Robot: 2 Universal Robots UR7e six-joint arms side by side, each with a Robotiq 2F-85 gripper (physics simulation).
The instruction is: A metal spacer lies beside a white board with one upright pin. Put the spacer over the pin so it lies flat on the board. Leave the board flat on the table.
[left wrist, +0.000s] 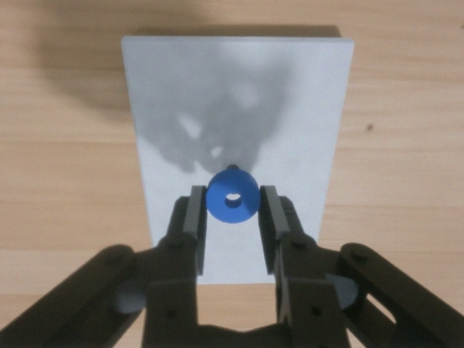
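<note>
The spacer (pixel 220 207), a round blue ring with a small centre hole, is in the left wrist view, held level above the white board (pixel 305 100). My left gripper (pixel 232 200) is shut on the spacer, one fingertip on each side. Pale board surface and part of the inner wall show through the hole. A small dark tip (pixel 232 166) peeks out at the spacer's far edge; it may be the pin or its shadow, and the rest is hidden behind the spacer. The board lies flat. My right gripper is not in view.
The light wooden table (pixel 410 165) surrounds the board. The gripper's shadow falls across the far half of the board and onto the table at the upper left. The fingers cover parts of the board's near end.
</note>
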